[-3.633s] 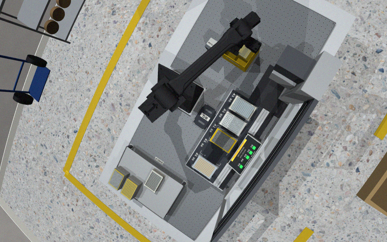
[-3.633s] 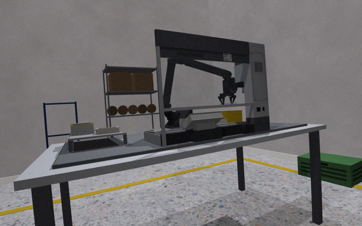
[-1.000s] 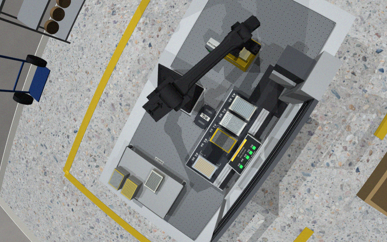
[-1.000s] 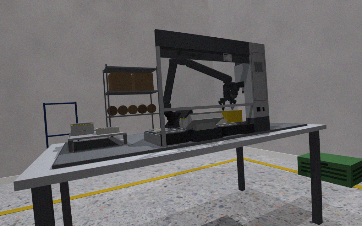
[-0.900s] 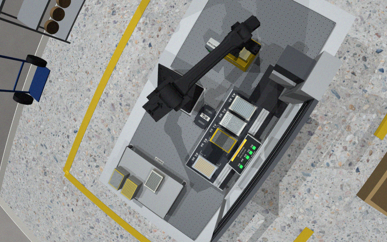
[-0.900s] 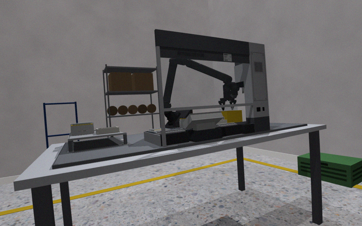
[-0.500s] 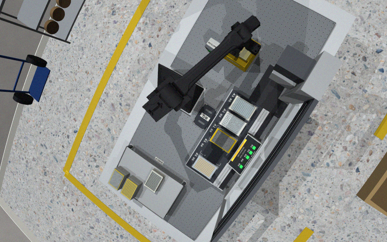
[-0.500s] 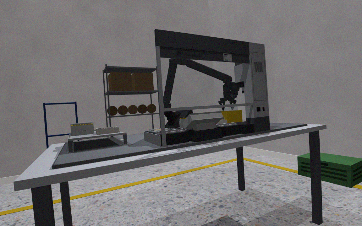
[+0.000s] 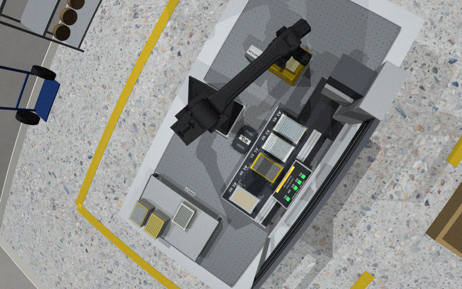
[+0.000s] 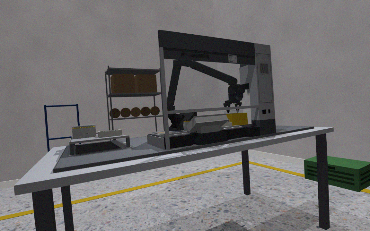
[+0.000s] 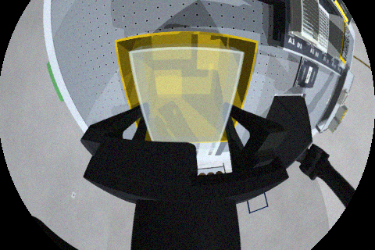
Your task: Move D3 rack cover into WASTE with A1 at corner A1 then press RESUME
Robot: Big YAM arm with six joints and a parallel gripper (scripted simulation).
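My gripper is now 150 mm short of the tip rack, 470 mm to the left of it and 50 mm above it. Round my hand: yellow waste bin: 100 mm below; then resume box: 150 mm behind, 60 mm to the right, 80 mm below; then clear cover: 10 mm above.
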